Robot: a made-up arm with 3 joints. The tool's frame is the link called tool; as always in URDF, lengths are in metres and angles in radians. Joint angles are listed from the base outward. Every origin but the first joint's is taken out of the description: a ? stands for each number. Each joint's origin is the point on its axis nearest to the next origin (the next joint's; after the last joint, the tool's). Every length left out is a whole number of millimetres.
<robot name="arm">
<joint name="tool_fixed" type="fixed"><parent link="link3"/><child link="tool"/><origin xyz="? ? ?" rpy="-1.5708 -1.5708 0"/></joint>
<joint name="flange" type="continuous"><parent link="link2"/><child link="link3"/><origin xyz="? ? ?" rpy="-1.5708 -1.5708 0"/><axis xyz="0 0 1"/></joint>
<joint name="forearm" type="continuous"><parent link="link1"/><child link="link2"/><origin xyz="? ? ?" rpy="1.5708 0 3.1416"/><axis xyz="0 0 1"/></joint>
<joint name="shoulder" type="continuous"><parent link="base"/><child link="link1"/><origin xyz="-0.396 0 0.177" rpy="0 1.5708 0"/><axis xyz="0 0 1"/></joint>
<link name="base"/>
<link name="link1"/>
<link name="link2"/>
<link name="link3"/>
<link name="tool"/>
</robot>
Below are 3 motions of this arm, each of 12 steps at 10 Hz.
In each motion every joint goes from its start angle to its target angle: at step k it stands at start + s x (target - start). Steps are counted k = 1, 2, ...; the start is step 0. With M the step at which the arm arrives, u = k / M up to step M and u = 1 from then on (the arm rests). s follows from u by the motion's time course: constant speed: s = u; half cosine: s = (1 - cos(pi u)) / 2; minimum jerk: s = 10 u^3 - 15 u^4 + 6 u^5.
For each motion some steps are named. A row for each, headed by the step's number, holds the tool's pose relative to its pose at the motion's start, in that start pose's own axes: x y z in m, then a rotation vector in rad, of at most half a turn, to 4 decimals.
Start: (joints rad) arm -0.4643 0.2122 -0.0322
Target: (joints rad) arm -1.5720 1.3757 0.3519
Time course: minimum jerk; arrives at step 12
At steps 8, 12:
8: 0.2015 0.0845 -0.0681 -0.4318 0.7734 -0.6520
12: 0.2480 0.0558 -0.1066 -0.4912 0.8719 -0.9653

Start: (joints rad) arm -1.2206 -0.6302 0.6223
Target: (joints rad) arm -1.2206 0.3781 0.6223
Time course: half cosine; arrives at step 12
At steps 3, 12:
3: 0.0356 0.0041 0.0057 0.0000 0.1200 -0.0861
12: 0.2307 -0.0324 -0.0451 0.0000 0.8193 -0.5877

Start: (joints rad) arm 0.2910 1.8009 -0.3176
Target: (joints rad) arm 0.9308 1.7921 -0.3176
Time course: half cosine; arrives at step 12
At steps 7, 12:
7: -0.0006 0.0076 0.0022 -0.0908 -0.1277 0.3710
12: -0.0022 0.0117 0.0030 -0.1432 -0.2028 0.5897

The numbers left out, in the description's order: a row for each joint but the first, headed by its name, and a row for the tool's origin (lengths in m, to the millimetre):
tool: 0.069 -0.078 0
flange: 0.26 -0.065 0
forearm: 0.046 -0.046 0

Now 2 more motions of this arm.
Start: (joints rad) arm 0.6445 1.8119 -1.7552
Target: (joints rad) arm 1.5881 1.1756 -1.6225
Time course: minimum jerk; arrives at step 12
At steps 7, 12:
7: 0.0078 0.0302 0.0042 0.0621 -0.5579 -0.4857
12: 0.0327 0.0559 -0.0014 0.1922 -0.8813 -0.6973

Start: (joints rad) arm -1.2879 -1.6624 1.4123
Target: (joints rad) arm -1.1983 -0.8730 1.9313
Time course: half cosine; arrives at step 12
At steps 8, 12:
8: 0.2044 0.0015 0.0326 0.3915 -0.0887 -0.5929
12: 0.2689 -0.0295 0.0469 0.5186 -0.1689 -0.7853

